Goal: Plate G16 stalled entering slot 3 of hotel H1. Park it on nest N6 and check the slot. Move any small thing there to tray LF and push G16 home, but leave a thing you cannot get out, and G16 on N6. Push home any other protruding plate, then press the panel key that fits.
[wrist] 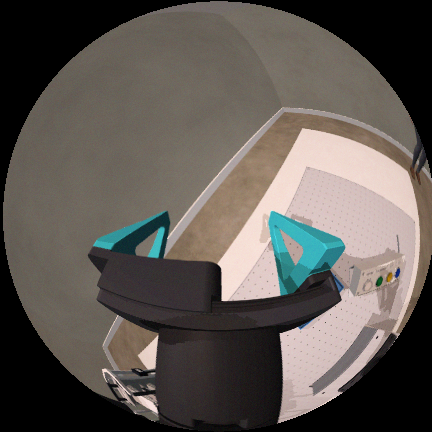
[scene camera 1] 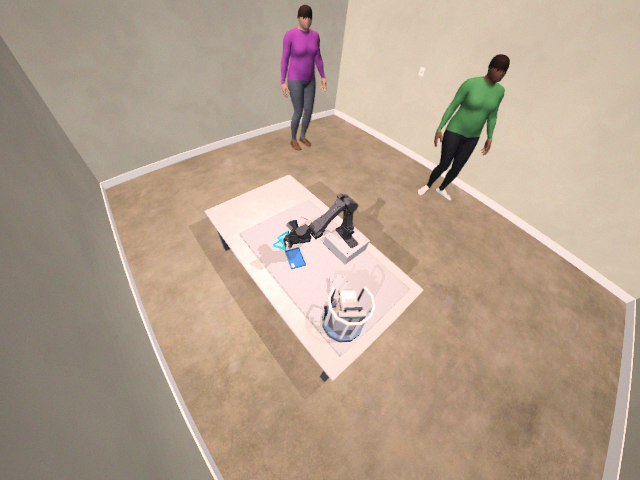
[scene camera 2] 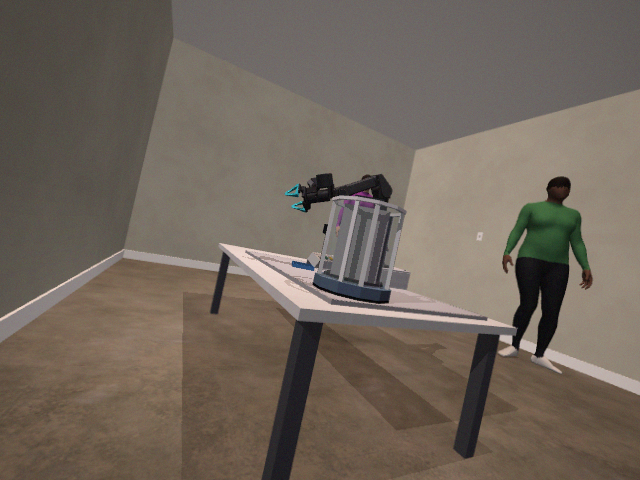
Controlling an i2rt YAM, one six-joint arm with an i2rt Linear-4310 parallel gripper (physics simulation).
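Seen in the pictures: gripper, fingertip midpoint: point(wrist: 218, 216) point(scene camera 1: 275, 241) point(scene camera 2: 288, 200); arm's base at its link origin: point(scene camera 1: 346, 236).
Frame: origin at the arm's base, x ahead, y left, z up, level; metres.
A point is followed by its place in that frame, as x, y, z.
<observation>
My gripper point(scene camera 1: 279, 241) @[0.531, -0.053, 0.217] point(scene camera 2: 289, 200) @[0.531, -0.053, 0.217] point(wrist: 218, 216) @[0.531, -0.053, 0.217] is open with nothing between its cyan fingers, high above the table, on the far side from the round cage. The cage point(scene camera 1: 343, 335) @[0.451, 0.557, 0.020] point(scene camera 2: 351, 288) @[0.426, 0.579, -0.063] has a blue base, pale posts and a top ring; upright grey and white units stand inside it. No plate, slot or label can be read, so G16, H1 and N6 cannot be told. A blue tray point(scene camera 1: 296, 259) @[0.381, -0.064, -0.090] point(scene camera 2: 302, 265) @[0.406, -0.001, -0.077] lies on the grey board near the gripper. The key panel point(wrist: 357, 286) @[0.290, -0.148, -0.031] shows white, green, yellow and blue keys in the wrist view.
The arm's grey base block point(scene camera 1: 345, 251) @[0.083, 0.097, -0.007] point(scene camera 2: 397, 279) @[-0.053, 0.123, -0.049] stands at the long edge of the table point(scene camera 1: 253, 204) @[0.413, -0.749, -0.106] point(scene camera 2: 299, 308) @[0.606, 0.701, -0.108] point(wrist: 320, 145) @[0.630, -0.707, -0.106]. A perforated grey board point(scene camera 1: 305, 219) @[0.122, -0.367, -0.092] point(wrist: 325, 195) @[0.510, -0.378, -0.093] lies on it. Two people, in purple point(scene camera 1: 302, 54) and green point(scene camera 1: 474, 105) point(scene camera 2: 550, 227), stand off the table.
</observation>
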